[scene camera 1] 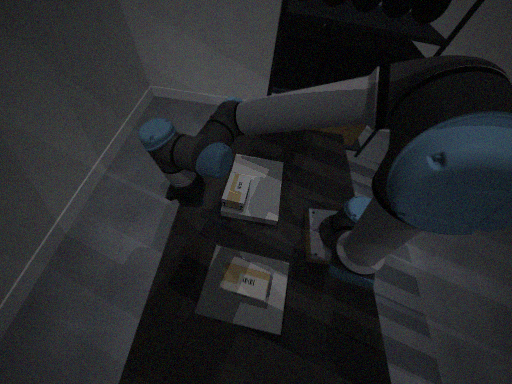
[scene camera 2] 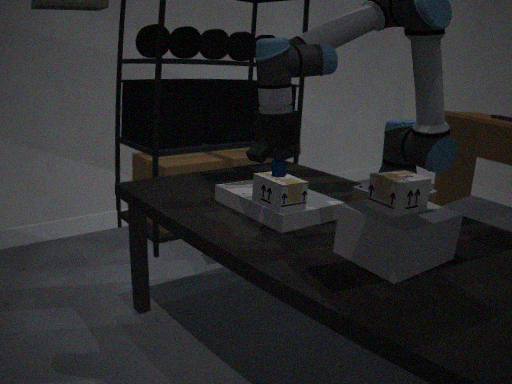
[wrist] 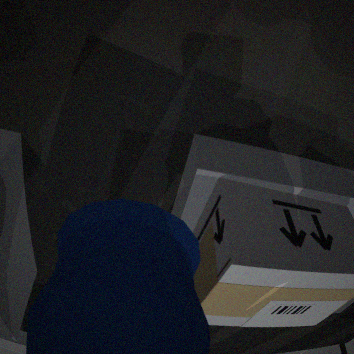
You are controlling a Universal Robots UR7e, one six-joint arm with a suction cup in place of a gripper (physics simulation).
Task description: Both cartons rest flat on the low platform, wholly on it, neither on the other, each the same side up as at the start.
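Frame: origin at the arm's base, x left, y back, z up, level; centimetres.
Where they show: hand at its tool point: point(scene camera 2: 278, 174) point(wrist: 126, 258); arm's base at its link origin: point(scene camera 1: 337, 233).
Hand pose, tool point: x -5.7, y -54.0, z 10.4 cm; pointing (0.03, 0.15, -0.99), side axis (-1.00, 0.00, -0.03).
Observation:
Each offset is from my tool point to the top centre of the thing. Level surfaces: height alone.
One white carton {dx -10.1, dy +12.7, dz -4.7 cm} point(scene camera 1: 236, 190) point(scene camera 2: 281, 193) point(wrist: 281, 246) with brown tape stands upright on the low grey platform {dx -17.1, dy +20.6, dz -12.3 cm} point(scene camera 1: 268, 193) point(scene camera 2: 318, 212) point(wrist: 246, 154), near its left edge. The second carton {dx +23.6, dy +16.7, dz +2.7 cm} point(scene camera 1: 248, 280) point(scene camera 2: 397, 192) stands upright on the taller grey block {dx +25.3, dy +17.2, dz -5.1 cm} point(scene camera 1: 219, 302) point(scene camera 2: 397, 244). My blue suction cup point(scene camera 2: 279, 168) point(wrist: 123, 281) hangs beside the first carton, over the dark table. Nothing is on the cup. In scene camera 1 the wrist hides it.
The dark table {dz -17.1 cm} point(scene camera 1: 322, 177) point(scene camera 2: 248, 256) carries both platforms and the robot base point(scene camera 1: 355, 248). A black shelf rack point(scene camera 2: 120, 123) with brown boxes point(scene camera 2: 177, 163) stands behind the table. A wooden bench point(scene camera 2: 475, 136) stands at the right.

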